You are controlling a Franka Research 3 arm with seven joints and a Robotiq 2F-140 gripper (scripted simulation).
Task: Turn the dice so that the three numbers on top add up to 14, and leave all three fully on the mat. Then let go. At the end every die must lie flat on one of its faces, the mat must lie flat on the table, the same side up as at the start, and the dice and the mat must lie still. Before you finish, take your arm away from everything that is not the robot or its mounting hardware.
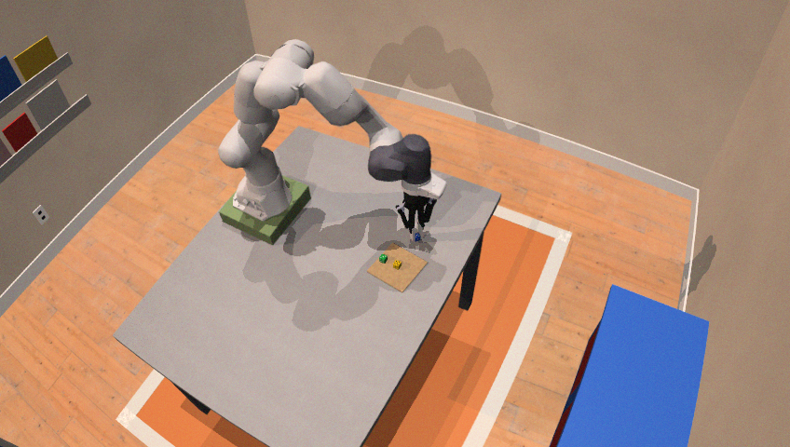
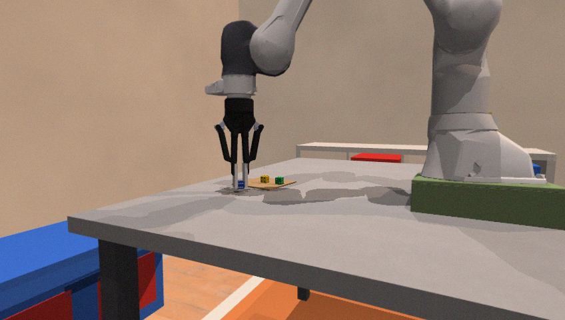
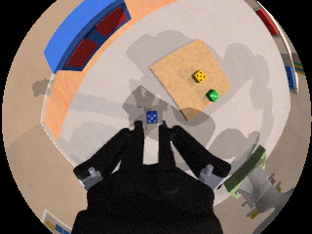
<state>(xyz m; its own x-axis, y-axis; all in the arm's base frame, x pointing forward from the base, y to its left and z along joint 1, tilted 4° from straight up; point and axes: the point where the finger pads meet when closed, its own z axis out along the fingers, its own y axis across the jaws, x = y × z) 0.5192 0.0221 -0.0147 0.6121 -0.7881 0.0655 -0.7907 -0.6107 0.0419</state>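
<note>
My hand is 3 cm past the yellow die, 13 cm to the left of it and 3 cm above it. From my hand the other things lie so: tan mat 3 cm behind, 13 cm to the right, 4 cm below; blue die 3 cm below; green die 8 cm behind, 12 cm to the right, 3 cm below.
</note>
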